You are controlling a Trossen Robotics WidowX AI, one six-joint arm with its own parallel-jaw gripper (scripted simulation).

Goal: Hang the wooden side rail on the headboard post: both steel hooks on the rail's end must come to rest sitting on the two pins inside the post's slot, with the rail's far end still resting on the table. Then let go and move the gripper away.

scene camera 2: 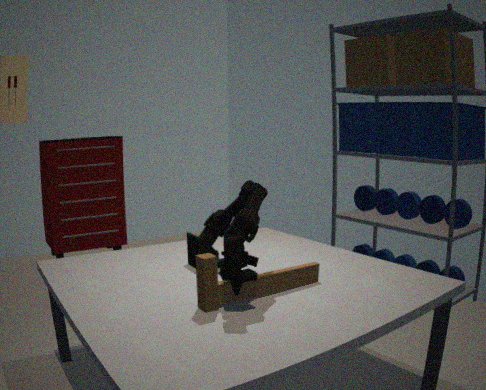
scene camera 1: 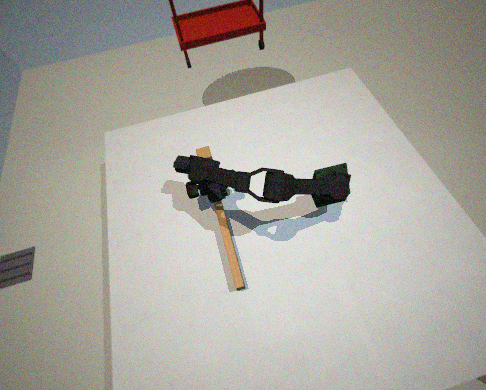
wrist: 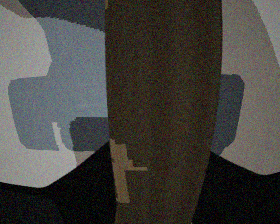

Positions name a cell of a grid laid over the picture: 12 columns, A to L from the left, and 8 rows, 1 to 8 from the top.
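Note:
My gripper (scene camera 2: F7) is here in the scene, and the wrist view gives me the same gripper (wrist: G6). I can also see a wooden side rail (scene camera 2: H6), which scene camera 1 lets me see as well: the rail (scene camera 1: F5). There is a headboard post (scene camera 2: F6) too.

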